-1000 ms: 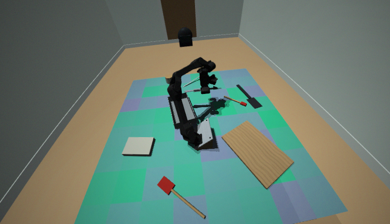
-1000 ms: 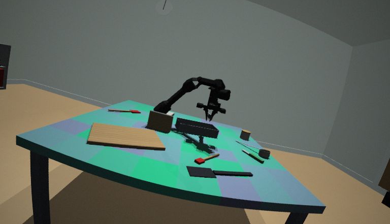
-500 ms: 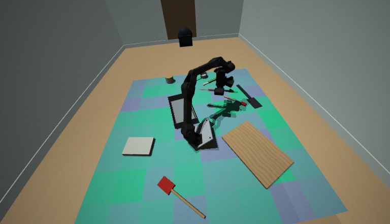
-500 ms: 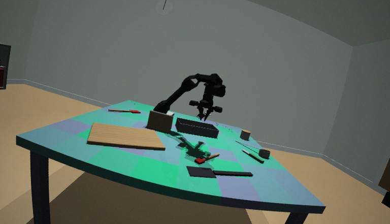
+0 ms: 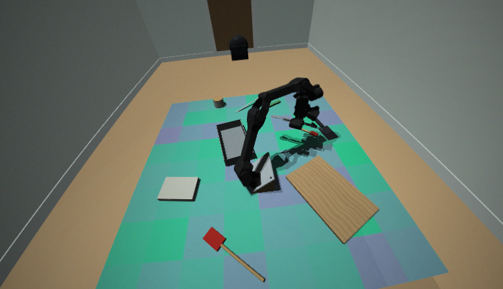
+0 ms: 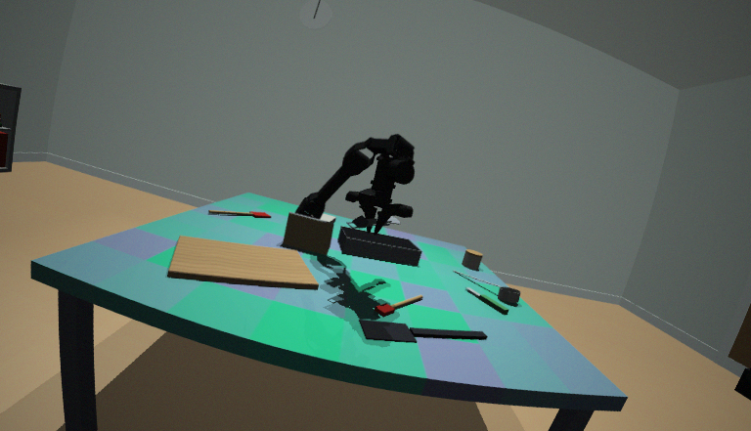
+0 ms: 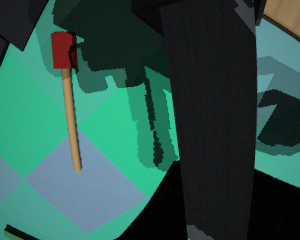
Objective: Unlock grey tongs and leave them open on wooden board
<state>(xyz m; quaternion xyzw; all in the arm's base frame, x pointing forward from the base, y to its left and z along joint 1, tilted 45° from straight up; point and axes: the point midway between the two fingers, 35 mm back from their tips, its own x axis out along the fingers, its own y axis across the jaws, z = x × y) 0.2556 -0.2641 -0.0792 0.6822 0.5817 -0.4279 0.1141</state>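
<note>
The wooden board is 31 cm behind my gripper tip, 14 cm below it and 10 cm to the right of it. Round my gripper tip: roasting tin 37 cm to the left, 12 cm below, 4 cm ahead; red spatula 53 cm behind, 37 cm to the left, 15 cm below; black turner 21 cm to the right, 16 cm ahead, 15 cm below.
</note>
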